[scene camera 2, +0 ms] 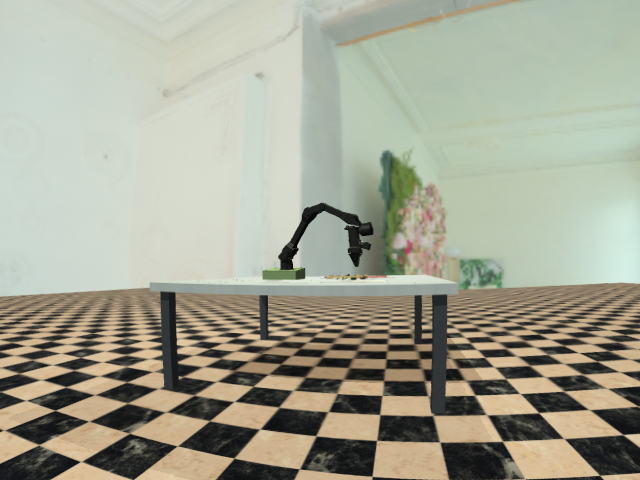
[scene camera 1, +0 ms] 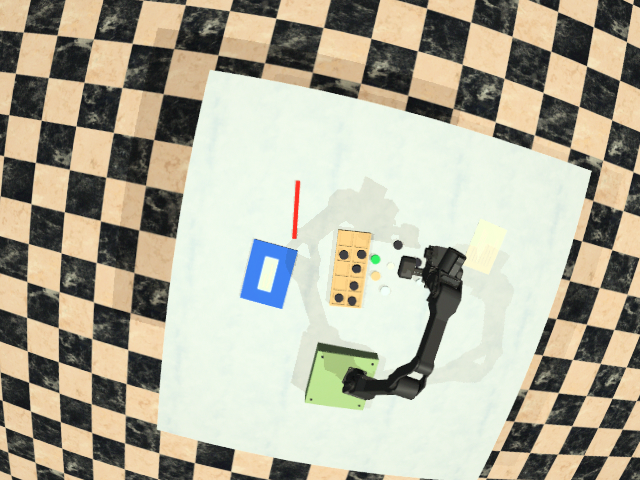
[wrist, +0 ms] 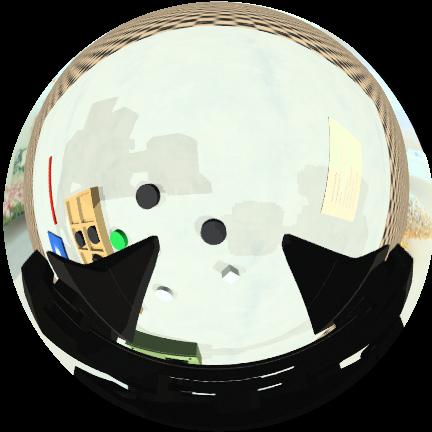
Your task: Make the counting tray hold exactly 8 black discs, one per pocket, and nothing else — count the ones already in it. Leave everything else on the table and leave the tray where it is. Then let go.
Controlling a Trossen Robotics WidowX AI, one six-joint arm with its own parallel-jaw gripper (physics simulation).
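The tan counting tray (scene camera 1: pixel 345 237) (wrist: pixel 72 214) has two columns of five pockets. Several black discs sit one per pocket, including one (scene camera 1: pixel 361 254) (wrist: pixel 93 234) in the second row. The two top pockets and the left pockets of the third and fourth rows are empty. One loose black disc (scene camera 1: pixel 398 244) (wrist: pixel 147 196) lies right of the tray. Another loose black disc (scene camera 1: pixel 417 261) (wrist: pixel 213 231) lies farther right, partly hidden by the gripper in scene camera 1. My gripper (scene camera 1: pixel 426 268) (scene camera 2: pixel 356 264) (wrist: pixel 221 241) is open and empty, above the table over this disc.
Beside the tray lie a green disc (scene camera 1: pixel 375 259) (wrist: pixel 118 240), a tan disc (scene camera 1: pixel 375 275), small white pieces (scene camera 1: pixel 385 290) (wrist: pixel 164 293) and an angular pale piece (wrist: pixel 230 273). A blue frame (scene camera 1: pixel 249 271), red strip (scene camera 1: pixel 296 209), paper sheet (scene camera 1: pixel 485 245) (wrist: pixel 343 175) and green base (scene camera 1: pixel 325 382) also show.
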